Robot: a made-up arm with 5 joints.
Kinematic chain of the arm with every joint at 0, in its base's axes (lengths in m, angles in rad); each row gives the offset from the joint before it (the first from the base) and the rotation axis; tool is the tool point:
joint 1: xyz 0 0 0.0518 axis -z
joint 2: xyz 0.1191 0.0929 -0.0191 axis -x
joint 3: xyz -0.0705 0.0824 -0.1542 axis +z
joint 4: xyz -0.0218 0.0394 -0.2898 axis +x
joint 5: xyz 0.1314 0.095 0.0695 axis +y
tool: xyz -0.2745 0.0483 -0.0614
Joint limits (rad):
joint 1: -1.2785..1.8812
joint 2: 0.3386..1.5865
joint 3: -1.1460..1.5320
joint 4: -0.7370..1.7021
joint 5: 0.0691..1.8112
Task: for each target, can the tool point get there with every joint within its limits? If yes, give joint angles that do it. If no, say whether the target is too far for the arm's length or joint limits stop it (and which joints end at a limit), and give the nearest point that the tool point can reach.
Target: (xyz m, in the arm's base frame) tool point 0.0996 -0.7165 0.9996
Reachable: no: too far | nearest point 0.0405 -0.2912 0.2864 | short by 0.832 m
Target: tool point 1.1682 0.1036 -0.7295
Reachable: no: too far | nearest point 0.4684 0.0415 -0.3804 | short by 0.784 m
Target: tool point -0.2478 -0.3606 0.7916
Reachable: no: joint limits stop it (at a limit: joint 2, joint 4, joint 5) | nearest point -0.1507 -0.2193 0.3002 | short by 0.520 m
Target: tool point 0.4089 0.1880 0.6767
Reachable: no: joint limits stop it (at a limit: joint 1, joint 2, joint 4, joint 5) | nearest point 0.2871 0.0829 0.2834 | short by 0.425 m
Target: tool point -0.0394 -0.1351 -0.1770
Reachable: yes | joints 0.4271 0.4456 0.6388 1.5105 0.6752
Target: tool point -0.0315 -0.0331 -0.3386
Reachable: yes | joints 1.6078 1.1786 -0.7482 0.2037 0.5574
